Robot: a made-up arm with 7 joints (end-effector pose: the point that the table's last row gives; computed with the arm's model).
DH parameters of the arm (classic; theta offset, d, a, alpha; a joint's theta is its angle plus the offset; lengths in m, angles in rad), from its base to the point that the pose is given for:
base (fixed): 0 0.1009 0 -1.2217
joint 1: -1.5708 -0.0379 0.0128 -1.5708
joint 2: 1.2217 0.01 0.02 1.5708
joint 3: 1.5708 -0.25 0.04 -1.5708
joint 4: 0 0.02 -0.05 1.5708
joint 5: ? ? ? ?
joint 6: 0 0.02 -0.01 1.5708
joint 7: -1.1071 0 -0.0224 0
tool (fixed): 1.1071 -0.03 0 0
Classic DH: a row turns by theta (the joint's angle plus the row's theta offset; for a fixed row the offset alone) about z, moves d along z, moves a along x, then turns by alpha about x.
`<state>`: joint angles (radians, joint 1 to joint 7).
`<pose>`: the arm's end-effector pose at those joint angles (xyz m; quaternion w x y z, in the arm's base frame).
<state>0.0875 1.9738 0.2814 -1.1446 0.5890 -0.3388 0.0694</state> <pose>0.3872 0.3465 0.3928 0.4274 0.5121 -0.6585 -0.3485</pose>
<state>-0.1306 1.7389 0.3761 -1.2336 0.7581 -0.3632 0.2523</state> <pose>0.3539 0.3533 0.4031 0.3625 0.3097 -0.8626 -0.1690</pose>
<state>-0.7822 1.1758 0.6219 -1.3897 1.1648 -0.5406 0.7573</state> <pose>0.2772 0.3419 0.4443 0.1336 0.3799 0.9109 -0.0902</pose>
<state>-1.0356 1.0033 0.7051 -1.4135 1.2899 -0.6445 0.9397</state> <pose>0.2523 0.3356 0.4594 0.3414 0.5692 0.7428 -0.0875</pose>
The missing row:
joint 5: 0 -0.38 0.03 -1.5708
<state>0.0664 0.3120 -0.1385 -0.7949 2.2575 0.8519 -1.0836</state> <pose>0.2360 0.0965 -0.4965 0.7942 -0.4689 -0.3082 0.2333</pose>
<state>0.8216 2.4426 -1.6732 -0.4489 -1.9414 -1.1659 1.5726</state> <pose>0.1066 0.5339 0.4495 0.1264 0.0709 0.9894 0.0123</pose>
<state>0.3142 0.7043 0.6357 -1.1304 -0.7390 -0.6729 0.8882</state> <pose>0.2169 0.4644 -0.1618 0.7320 0.2375 -0.6281 -0.1150</pose>
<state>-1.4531 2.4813 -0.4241 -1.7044 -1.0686 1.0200 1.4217</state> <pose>0.0359 0.1006 0.5620 0.2561 -0.7283 0.6290 -0.0908</pose>
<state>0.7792 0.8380 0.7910 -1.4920 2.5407 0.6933 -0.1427</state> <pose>0.1079 0.4635 -0.0987 0.5626 -0.3737 -0.5353 0.5073</pose>
